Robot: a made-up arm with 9 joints.
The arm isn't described. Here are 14 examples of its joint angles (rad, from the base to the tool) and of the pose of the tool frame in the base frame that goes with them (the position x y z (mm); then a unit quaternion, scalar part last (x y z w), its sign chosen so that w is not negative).
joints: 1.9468 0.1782 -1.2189 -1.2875 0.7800 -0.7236 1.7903 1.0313 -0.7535
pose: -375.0 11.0 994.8 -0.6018 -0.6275 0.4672 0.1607
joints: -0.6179 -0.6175 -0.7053 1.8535 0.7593 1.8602 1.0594 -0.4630 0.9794
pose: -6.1 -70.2 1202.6 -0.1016 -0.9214 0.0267 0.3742
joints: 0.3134 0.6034 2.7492 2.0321 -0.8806 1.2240 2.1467 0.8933 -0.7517
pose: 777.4 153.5 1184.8 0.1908 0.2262 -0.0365 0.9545
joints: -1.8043 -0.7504 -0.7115 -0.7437 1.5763 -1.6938 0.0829 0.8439 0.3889
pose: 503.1 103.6 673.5 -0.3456 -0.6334 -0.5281 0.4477
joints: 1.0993 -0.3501 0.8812 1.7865 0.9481 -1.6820 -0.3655 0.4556 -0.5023
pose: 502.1 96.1 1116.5 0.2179 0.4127 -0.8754 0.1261
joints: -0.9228 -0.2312 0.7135 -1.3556 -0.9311 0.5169 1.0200 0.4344 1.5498
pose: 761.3 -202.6 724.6 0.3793 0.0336 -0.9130 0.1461
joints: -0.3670 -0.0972 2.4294 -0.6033 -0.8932 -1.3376 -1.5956 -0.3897 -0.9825
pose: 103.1 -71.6 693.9 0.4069 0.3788 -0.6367 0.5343
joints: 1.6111 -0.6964 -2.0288 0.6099 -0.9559 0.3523 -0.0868 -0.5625 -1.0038
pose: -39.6 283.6 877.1 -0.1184 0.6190 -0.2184 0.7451
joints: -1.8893 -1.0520 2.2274 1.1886 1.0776 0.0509 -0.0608 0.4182 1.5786
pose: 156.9 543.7 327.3 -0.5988 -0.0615 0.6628 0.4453
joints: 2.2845 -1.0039 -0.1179 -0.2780 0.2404 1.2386 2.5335 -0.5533 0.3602
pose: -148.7 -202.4 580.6 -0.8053 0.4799 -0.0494 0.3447
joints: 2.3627 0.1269 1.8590 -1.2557 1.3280 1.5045 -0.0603 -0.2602 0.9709
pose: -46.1 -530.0 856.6 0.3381 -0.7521 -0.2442 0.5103
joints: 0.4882 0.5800 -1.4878 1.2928 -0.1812 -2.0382 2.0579 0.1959 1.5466
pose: 257.6 684.5 866.7 0.3347 0.0032 0.5856 0.7383
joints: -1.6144 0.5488 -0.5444 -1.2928 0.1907 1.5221 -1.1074 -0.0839 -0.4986
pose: 652.0 -123.7 868.2 -0.5297 -0.7156 0.3967 0.2235
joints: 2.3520 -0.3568 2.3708 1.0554 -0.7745 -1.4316 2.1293 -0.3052 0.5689
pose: -96.9 646.2 1116.5 0.1674 -0.4794 0.7601 0.4054
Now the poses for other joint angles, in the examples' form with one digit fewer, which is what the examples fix.
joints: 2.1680 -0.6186 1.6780 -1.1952 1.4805 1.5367 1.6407 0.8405 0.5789
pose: -295 -399 1059 0.200 -0.966 0.161 0.010
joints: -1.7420 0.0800 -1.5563 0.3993 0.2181 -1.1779 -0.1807 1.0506 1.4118
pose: 279 258 598 -0.265 -0.513 -0.674 0.460
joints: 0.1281 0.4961 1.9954 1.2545 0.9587 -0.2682 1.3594 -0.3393 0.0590
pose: 876 -153 943 0.919 -0.267 0.203 0.210
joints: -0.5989 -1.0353 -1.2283 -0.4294 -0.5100 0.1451 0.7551 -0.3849 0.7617
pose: 380 123 924 -0.282 0.250 -0.786 0.489
